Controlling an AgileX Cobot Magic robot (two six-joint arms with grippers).
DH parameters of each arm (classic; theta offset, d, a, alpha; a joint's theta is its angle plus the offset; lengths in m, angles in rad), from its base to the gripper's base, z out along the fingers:
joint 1: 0 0.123 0 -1.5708
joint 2: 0.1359 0 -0.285 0
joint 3: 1.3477 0 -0.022 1.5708
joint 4: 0 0.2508 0 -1.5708
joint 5: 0 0 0.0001 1.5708
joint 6: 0 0.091 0 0
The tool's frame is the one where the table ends.
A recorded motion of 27 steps. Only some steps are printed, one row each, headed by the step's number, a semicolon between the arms.
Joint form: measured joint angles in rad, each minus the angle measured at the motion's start. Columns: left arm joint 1, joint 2, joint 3, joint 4, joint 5, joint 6; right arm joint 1, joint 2, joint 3, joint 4, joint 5, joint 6.
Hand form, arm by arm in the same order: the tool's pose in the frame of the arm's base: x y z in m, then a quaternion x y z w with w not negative. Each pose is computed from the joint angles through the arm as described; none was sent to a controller.
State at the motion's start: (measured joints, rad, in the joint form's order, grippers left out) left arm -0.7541 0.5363 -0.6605 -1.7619 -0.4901 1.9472; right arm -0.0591 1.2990 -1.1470 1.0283 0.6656 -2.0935
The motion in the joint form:
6: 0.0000 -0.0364 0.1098 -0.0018 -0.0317 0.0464; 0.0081 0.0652 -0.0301 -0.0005 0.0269 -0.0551
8: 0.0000 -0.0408 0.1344 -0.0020 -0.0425 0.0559; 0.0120 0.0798 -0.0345 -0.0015 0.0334 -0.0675
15: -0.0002 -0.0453 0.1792 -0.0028 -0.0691 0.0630; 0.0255 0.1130 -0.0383 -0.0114 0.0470 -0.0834
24: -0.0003 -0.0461 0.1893 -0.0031 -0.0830 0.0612; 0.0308 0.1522 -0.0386 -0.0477 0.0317 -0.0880
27: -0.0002 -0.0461 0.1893 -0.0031 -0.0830 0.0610; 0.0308 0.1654 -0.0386 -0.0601 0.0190 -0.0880
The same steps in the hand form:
6: 0.1000 -0.0330 0.3508 0.14904 0.68226 -0.01982 0.71548; 0.3004 0.0345 0.3673 -0.58325 0.60194 -0.09755 0.53663
8: 0.1005 -0.0323 0.3430 0.15360 0.68860 -0.00917 0.70863; 0.3036 0.0359 0.3641 -0.59042 0.59914 -0.09425 0.53250
15: 0.1018 -0.0307 0.3283 0.15719 0.70245 0.00955 0.69409; 0.3102 0.0403 0.3542 -0.60645 0.59591 -0.08258 0.51989
24: 0.1022 -0.0297 0.3248 0.15438 0.70692 0.01540 0.69006; 0.3194 0.0396 0.3407 -0.61807 0.60154 -0.08550 0.49882
27: 0.1022 -0.0297 0.3248 0.15427 0.70695 0.01537 0.69007; 0.3229 0.0384 0.3362 -0.61938 0.60503 -0.08970 0.49220

